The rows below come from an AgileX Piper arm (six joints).
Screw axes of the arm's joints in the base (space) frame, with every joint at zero. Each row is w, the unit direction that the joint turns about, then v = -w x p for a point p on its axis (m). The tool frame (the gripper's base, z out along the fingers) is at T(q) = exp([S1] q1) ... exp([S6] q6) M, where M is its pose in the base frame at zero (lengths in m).
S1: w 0 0 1 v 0 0 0
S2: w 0 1 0 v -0.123 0 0
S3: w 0 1 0 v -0.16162 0 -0.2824
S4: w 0.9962 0 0.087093 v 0 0.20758 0
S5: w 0 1 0 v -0.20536 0 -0.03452
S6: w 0.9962 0 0.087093 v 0 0.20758 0
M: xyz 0.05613 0 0.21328 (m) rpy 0 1.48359 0 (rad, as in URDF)
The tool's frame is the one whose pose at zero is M.
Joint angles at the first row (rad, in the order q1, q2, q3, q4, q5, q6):
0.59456 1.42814 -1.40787 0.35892 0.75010 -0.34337
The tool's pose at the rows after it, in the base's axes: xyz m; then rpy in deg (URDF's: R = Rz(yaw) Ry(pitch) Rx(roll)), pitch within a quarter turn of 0, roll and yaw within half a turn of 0:
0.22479, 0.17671, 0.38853, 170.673, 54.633, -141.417
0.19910, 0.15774, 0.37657, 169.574, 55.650, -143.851
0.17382, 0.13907, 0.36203, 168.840, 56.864, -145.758
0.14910, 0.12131, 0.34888, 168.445, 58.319, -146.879
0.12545, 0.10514, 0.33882, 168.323, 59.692, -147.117
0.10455, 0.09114, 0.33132, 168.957, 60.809, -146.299
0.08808, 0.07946, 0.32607, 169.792, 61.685, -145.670
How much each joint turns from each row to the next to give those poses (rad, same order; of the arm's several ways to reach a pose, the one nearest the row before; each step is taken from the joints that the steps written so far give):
0.00001 -0.11965 0.13553 -0.00602 -0.04145 0.02390
0.00002 -0.12215 0.14999 -0.00135 -0.05155 0.01587
-0.00004 -0.12319 0.14525 -0.00159 -0.04828 0.01097
0.00002 -0.12345 0.12488 -0.00205 -0.02994 0.00672
0.00002 -0.12052 0.09580 -0.00315 -0.00010 0.00451
0.00004 -0.10989 0.06762 -0.01002 0.02318 0.00540
-0.00014 -0.09171 0.04372 -0.02314 0.03069 0.01960

